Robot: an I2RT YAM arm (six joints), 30 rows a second.
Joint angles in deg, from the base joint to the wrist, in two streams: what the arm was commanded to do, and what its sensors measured. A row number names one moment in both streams.
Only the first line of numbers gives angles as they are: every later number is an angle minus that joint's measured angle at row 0.
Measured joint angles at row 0:
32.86, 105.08, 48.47, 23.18, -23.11, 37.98
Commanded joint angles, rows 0 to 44:
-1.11, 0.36, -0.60, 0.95, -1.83, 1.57
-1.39, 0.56, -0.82, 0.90, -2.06, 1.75
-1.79, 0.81, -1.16, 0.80, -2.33, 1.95
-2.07, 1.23, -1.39, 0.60, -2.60, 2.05
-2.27, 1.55, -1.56, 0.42, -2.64, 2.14
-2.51, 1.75, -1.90, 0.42, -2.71, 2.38
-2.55, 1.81, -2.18, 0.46, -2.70, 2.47
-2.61, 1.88, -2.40, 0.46, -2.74, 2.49
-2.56, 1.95, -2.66, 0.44, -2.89, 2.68
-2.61, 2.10, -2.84, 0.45, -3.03, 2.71
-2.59, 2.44, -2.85, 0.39, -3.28, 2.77
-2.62, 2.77, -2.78, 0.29, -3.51, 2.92
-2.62, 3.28, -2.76, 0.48, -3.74, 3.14
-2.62, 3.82, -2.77, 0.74, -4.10, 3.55
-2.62, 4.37, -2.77, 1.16, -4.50, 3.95
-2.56, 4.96, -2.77, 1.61, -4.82, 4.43
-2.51, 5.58, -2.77, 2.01, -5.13, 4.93
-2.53, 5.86, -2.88, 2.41, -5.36, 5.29
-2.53, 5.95, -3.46, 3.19, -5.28, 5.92
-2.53, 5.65, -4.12, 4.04, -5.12, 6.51
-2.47, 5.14, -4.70, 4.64, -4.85, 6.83
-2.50, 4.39, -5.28, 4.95, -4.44, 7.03
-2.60, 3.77, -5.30, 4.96, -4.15, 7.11
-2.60, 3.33, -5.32, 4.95, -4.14, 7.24
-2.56, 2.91, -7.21, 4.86, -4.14, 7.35
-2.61, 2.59, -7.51, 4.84, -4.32, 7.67
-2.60, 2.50, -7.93, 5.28, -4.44, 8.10
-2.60, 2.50, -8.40, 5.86, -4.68, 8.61
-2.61, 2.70, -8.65, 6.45, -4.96, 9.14
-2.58, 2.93, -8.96, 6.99, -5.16, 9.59
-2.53, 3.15, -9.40, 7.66, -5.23, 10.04
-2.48, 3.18, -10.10, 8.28, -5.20, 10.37
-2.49, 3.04, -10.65, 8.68, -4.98, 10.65
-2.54, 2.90, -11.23, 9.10, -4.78, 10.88
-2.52, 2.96, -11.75, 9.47, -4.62, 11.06
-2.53, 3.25, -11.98, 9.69, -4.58, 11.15
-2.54, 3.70, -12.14, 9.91, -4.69, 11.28
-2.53, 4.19, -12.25, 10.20, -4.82, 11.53
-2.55, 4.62, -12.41, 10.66, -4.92, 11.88
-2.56, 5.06, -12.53, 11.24, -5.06, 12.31
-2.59, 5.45, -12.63, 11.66, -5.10, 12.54
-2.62, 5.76, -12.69, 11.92, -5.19, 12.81
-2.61, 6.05, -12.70, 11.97, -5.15, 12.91
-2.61, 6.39, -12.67, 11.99, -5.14, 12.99
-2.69, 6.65, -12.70, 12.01, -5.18, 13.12
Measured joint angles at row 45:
-2.66, 5.59, -12.37, 14.95, -5.62, 11.34
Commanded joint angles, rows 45 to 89:
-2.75, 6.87, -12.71, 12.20, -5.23, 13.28
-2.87, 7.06, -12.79, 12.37, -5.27, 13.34
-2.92, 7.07, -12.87, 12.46, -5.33, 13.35
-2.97, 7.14, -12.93, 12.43, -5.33, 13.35
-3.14, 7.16, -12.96, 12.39, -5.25, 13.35
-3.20, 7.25, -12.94, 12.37, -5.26, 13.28
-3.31, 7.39, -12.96, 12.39, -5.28, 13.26
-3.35, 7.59, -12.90, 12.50, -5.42, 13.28
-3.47, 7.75, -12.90, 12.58, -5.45, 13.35
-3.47, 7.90, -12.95, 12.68, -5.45, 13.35
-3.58, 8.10, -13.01, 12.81, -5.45, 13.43
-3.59, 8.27, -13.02, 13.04, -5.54, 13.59
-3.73, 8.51, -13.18, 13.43, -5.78, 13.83
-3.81, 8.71, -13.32, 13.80, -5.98, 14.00
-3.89, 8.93, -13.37, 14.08, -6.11, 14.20
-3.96, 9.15, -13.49, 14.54, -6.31, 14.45
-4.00, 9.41, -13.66, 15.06, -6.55, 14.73
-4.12, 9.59, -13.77, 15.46, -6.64, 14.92
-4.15, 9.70, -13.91, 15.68, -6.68, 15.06
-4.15, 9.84, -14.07, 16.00, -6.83, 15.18
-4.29, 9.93, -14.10, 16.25, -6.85, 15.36
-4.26, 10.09, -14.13, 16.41, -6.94, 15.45
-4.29, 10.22, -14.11, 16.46, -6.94, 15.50
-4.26, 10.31, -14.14, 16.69, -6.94, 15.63
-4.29, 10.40, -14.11, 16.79, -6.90, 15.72
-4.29, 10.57, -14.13, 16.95, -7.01, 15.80
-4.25, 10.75, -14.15, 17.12, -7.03, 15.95
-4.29, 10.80, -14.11, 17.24, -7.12, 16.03
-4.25, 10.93, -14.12, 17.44, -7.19, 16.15
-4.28, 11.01, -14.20, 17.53, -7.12, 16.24
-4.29, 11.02, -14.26, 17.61, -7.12, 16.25
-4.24, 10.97, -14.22, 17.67, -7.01, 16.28
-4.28, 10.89, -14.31, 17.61, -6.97, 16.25
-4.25, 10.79, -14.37, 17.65, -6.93, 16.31
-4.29, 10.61, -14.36, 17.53, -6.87, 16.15
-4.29, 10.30, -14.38, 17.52, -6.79, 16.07
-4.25, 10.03, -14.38, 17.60, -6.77, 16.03
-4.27, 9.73, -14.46, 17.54, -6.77, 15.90
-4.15, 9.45, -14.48, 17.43, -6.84, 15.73
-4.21, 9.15, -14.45, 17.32, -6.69, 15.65
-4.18, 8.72, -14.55, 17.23, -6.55, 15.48
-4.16, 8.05, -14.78, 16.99, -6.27, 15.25
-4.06, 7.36, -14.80, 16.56, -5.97, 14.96
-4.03, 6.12, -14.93, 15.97, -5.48, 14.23
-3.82, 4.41, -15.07, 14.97, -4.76, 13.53
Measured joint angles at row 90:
-4.06, 6.60, -14.71, 21.29, -7.81, 14.86
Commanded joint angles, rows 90 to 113:
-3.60, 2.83, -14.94, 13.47, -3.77, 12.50
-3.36, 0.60, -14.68, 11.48, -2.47, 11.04
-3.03, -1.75, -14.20, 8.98, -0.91, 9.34
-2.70, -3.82, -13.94, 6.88, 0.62, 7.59
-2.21, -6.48, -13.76, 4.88, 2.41, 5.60
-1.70, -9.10, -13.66, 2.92, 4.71, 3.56
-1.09, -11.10, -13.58, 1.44, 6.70, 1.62
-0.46, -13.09, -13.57, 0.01, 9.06, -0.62
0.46, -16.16, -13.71, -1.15, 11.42, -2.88
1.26, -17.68, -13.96, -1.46, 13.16, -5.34
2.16, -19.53, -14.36, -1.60, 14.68, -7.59
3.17, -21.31, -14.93, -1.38, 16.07, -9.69
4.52, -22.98, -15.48, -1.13, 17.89, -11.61
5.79, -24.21, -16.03, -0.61, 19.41, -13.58
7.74, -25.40, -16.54, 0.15, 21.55, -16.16
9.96, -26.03, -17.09, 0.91, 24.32, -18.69
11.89, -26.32, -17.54, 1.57, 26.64, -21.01
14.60, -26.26, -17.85, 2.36, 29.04, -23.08
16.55, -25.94, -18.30, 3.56, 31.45, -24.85
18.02, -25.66, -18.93, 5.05, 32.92, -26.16
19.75, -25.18, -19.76, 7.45, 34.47, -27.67
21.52, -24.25, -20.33, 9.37, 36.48, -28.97
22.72, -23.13, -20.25, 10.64, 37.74, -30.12
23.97, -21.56, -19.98, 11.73, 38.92, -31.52
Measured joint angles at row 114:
21.86, -23.54, -20.02, 5.29, 31.34, -24.24
